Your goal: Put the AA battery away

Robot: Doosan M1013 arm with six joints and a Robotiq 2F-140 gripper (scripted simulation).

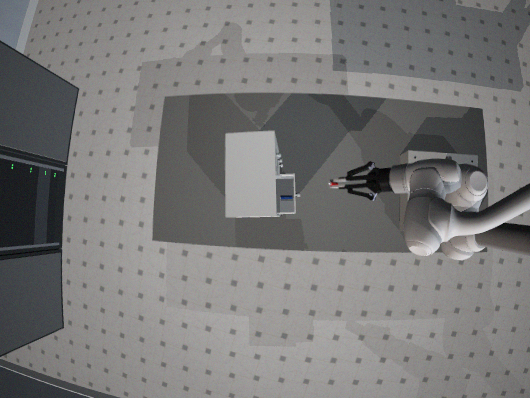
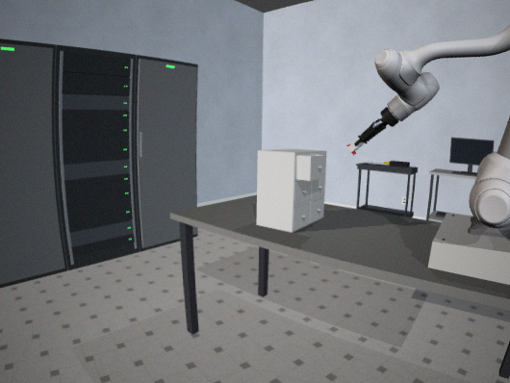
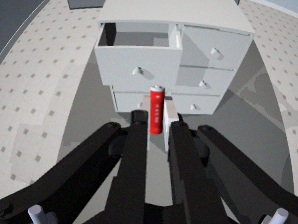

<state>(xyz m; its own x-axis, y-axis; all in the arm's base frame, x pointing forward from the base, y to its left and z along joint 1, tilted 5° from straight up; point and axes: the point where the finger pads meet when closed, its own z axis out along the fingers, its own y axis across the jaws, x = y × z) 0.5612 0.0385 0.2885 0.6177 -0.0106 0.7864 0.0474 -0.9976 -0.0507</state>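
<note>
The red AA battery lies 20 mm below my hand and 20 mm ahead of it. Also, from my hand: small blue thing: 190 mm ahead, 140 mm below, 50 mm to the left.
</note>
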